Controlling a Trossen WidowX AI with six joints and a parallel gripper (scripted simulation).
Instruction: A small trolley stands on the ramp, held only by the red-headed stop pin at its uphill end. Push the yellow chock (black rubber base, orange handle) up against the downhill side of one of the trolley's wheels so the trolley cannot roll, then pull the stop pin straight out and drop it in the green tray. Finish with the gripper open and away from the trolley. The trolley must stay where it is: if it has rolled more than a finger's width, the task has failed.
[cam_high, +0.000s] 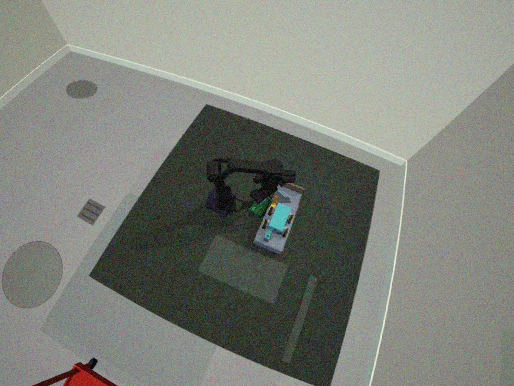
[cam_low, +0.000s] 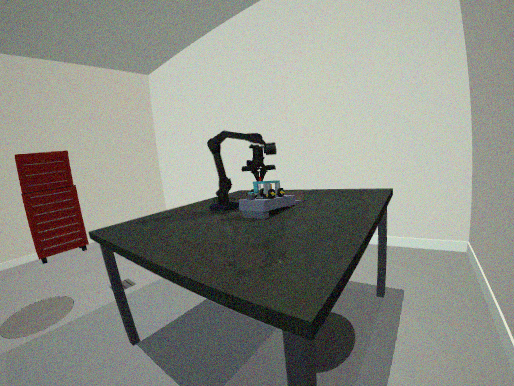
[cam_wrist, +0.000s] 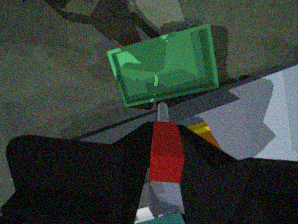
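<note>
The green tray is 140 mm below my gripper tip and 20 mm behind it. Also, from my gripper tip: red-headed stop pin right at my gripper tip; teal trolley 110 mm ahead, 70 mm to the right, 20 mm below; yellow chock 50 mm below, 50 mm ahead, 10 mm to the left.
</note>
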